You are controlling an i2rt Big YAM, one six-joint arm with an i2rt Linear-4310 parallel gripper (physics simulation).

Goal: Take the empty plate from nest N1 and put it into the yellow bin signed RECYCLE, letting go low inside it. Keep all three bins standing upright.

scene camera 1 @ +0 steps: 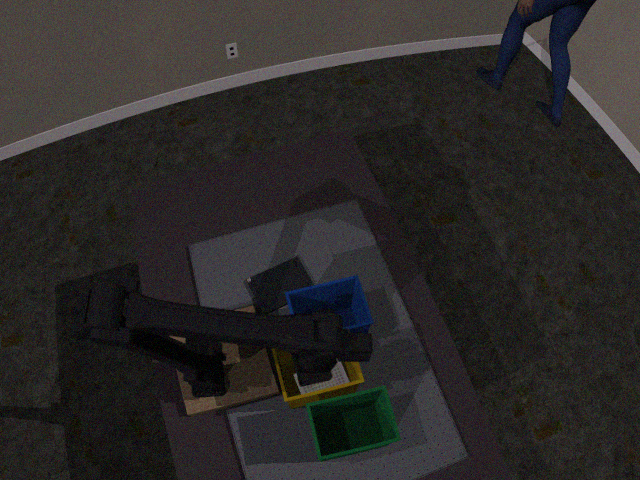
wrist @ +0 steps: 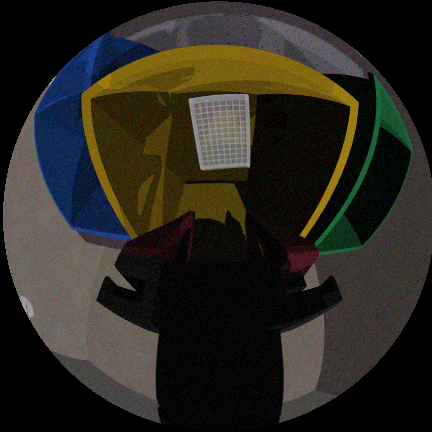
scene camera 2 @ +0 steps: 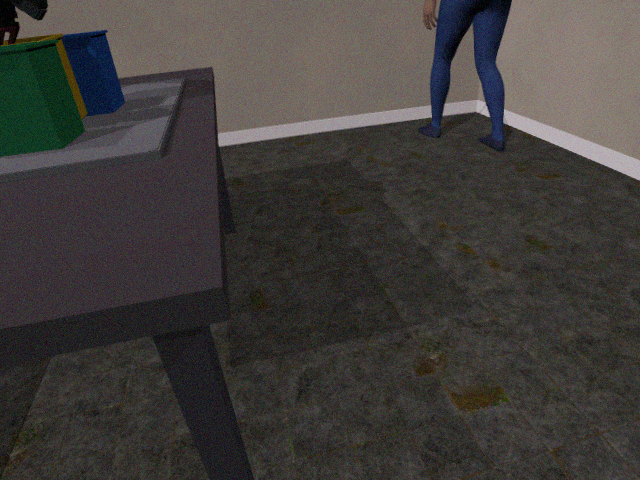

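Where they show: gripper, fingertip midpoint: point(scene camera 1: 304, 371) point(wrist: 218, 216); arm's base, origin of the base link: point(scene camera 1: 207, 374).
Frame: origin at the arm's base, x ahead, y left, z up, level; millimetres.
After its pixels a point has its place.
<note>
The white gridded plate point(scene camera 1: 338, 376) @[x 338, y -41, z -17 mm] point(wrist: 223, 132) @[x 296, y -49, z -7 mm] lies inside the yellow bin point(scene camera 1: 324, 391) @[x 290, y -112, z 154 mm] point(scene camera 2: 72, 80) @[x 363, y 5, z 62 mm] point(wrist: 215, 53). My gripper point(wrist: 218, 216) @[x 252, y -52, z 119 mm] is partly open with nothing between its fingers, over the yellow bin; the arm hides part of the bin in scene camera 1. The plate is apart from the fingertips, ahead of them in the wrist view. The yellow bin stands upright between the blue bin point(scene camera 1: 361, 304) @[x 411, y 95, z 123 mm] point(scene camera 2: 98, 72) @[x 414, y 36, z 69 mm] point(wrist: 55, 165) @[x 317, y 143, z 132 mm] and the green bin point(scene camera 1: 382, 413) @[x 422, y -169, z 57 mm] point(scene camera 2: 31, 98) @[x 409, y -246, z 69 mm] point(wrist: 395, 117), both also upright. The RECYCLE sign and the nest marking N1 cannot be read.
A wooden board point(scene camera 1: 253, 379) @[x 120, y -23, z -5 mm] lies beside the yellow bin, partly under the arm. A flat dark object point(scene camera 1: 276, 281) @[x 209, y 256, z -14 mm] lies by the blue bin. The bins stand on a grey mat point(scene camera 1: 439, 439) @[x 568, y -256, z -26 mm] on the table point(scene camera 2: 155, 232) @[x 703, y -589, z -39 mm]. A person in blue point(scene camera 1: 560, 62) point(scene camera 2: 491, 72) stands far back.
</note>
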